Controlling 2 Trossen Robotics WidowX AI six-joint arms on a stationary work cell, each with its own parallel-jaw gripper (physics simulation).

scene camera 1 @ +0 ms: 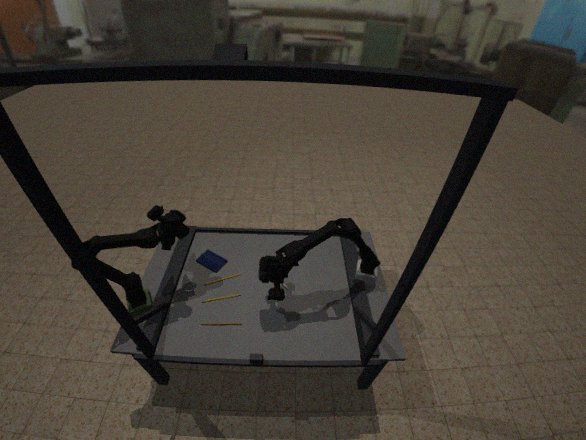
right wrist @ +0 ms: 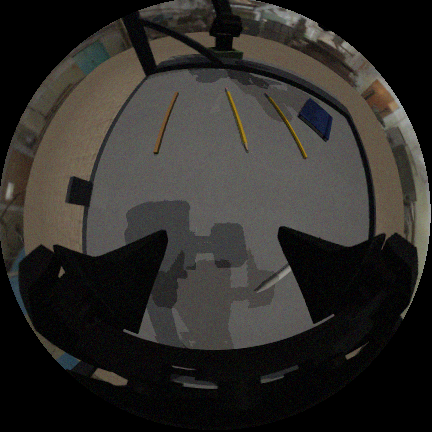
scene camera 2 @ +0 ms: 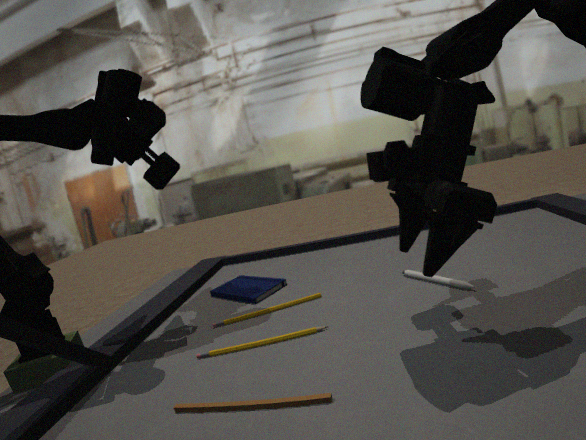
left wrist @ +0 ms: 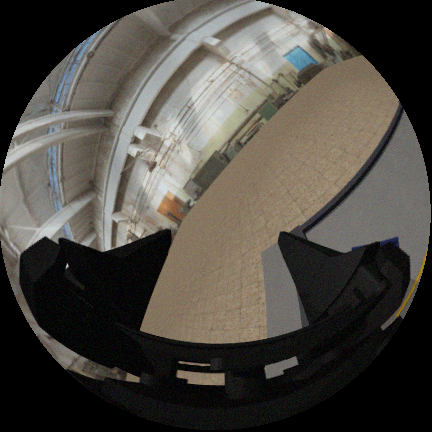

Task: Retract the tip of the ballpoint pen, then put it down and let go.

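Pixels of known places: left gripper, between the fingertips: (scene camera 2: 147,152) (left wrist: 226,236); right gripper, between the fingertips: (scene camera 1: 267,290) (right wrist: 223,234) (scene camera 2: 414,262); left arm's base, origin of its link: (scene camera 1: 138,300) (right wrist: 222,48); right arm's base, origin of its link: (scene camera 1: 367,268).
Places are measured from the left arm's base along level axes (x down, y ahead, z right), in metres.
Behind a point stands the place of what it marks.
A white ballpoint pen (scene camera 2: 440,280) @[x 0.032, y 0.628, z 0.184 m] (right wrist: 273,278) @[x 0.031, y 0.632, z 0.210 m] lies flat on the grey table top. In scene camera 2 its pointed end, with a small dark tip, is toward the right; in the right wrist view its other end is hidden behind a finger. My right gripper (scene camera 2: 417,262) @[x -0.047, y 0.527, z 0.255 m] (right wrist: 223,234) @[x -0.047, y 0.527, z 0.255 m] is open and empty, pointing down above the table near the pen, apart from it. My left gripper (left wrist: 226,236) @[x -0.282, y 0.259, z -0.178 m] is open and empty, raised high at the left side of the table, far from the pen.
Two yellow pencils (scene camera 2: 267,311) @[x 0.036, y 0.383, z 0.043 m] (scene camera 2: 265,342) @[x 0.035, y 0.350, z 0.144 m] and an orange stick (scene camera 2: 252,403) @[x 0.033, y 0.300, z 0.266 m] (scene camera 1: 221,324) @[x 0.035, y 0.296, z 0.266 m] lie on the table left of the pen. A blue book (scene camera 1: 212,260) @[x 0.028, y 0.383, z -0.092 m] (scene camera 2: 247,288) @[x 0.028, y 0.378, z -0.077 m] (right wrist: 316,119) @[x 0.028, y 0.395, z -0.067 m] lies beyond the pencils. A dark frame post (scene camera 1: 445,210) @[x -0.756, y 0.714, z 0.705 m] rises at the table's right.
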